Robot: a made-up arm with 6 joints. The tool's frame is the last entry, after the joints.
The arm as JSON. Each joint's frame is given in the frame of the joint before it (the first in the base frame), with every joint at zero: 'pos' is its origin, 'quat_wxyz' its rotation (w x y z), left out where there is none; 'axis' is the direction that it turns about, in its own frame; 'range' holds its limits. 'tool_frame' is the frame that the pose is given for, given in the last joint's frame.
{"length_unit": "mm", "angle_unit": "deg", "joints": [
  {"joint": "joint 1", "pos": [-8.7, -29.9, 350.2], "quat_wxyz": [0.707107, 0.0, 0.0, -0.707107], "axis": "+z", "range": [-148.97, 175.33]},
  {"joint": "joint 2", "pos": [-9.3, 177.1, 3.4], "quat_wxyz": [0.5, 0.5, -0.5, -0.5], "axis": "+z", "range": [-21.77, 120.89]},
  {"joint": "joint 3", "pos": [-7.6, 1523.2, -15.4], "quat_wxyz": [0.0, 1.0, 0.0, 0.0], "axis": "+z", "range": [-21.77, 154.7]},
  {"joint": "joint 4", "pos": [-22.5, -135.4, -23.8], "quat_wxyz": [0.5, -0.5, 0.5, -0.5], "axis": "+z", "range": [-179.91, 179.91]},
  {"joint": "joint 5", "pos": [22.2, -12.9, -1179.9], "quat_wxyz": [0.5, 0.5, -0.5, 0.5], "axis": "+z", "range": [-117.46, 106.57]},
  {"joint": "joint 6", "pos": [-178.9, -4.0, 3.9], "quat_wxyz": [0.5, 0.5, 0.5, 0.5], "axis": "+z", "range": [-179.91, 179.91]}
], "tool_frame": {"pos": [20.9, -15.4, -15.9], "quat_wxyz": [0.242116, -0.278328, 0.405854, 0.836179]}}
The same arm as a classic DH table. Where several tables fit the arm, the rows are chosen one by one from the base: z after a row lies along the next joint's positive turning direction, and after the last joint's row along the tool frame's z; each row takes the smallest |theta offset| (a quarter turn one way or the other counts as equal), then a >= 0, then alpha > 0; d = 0 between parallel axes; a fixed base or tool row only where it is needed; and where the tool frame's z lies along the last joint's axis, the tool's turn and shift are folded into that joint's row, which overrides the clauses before.
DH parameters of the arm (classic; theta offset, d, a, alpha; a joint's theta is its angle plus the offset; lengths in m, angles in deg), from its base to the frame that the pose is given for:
base (fixed): 73.78 0 -0.0311 0
joint 1: -73.78 0.3536 0.1771 -90
joint 2: -89.71 0 1.5232 180
joint 3: 0.29 -0.0177 0.1354 -90
joint 4: 0 -1.2024 0.0222 90
joint 5: 0 0.0168 0.004 -90
joint 6: 18.29 -0.1821 -0.015 58.96
tool (fixed): -50.59 -0.0247 0 0
Joint limits (deg, base to tool): -148.97..175.33 -21.77..120.89 -21.77..154.7 -179.91..179.91 -117.46..106.57 -179.91..179.91

